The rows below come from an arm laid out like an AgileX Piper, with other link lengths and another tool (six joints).
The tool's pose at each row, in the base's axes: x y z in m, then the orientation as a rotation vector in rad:
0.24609, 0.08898, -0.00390, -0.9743, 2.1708, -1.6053
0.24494, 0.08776, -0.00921, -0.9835, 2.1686, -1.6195
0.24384, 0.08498, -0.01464, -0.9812, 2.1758, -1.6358
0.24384, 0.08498, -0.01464, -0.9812, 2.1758, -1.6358
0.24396, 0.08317, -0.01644, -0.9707, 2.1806, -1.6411
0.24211, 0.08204, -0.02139, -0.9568, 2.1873, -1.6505
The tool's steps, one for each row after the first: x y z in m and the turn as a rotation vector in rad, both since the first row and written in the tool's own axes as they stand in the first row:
0.00074, 0.00511, 0.00210, 0.0044, 0.0060, -0.0114
0.00245, 0.01005, 0.00541, 0.0060, 0.0208, -0.0170
0.00245, 0.01005, 0.00541, 0.0060, 0.0208, -0.0170
0.00324, 0.01138, 0.00745, 0.0069, 0.0286, -0.0126
0.00450, 0.01642, 0.00895, 0.0087, 0.0406, -0.0077

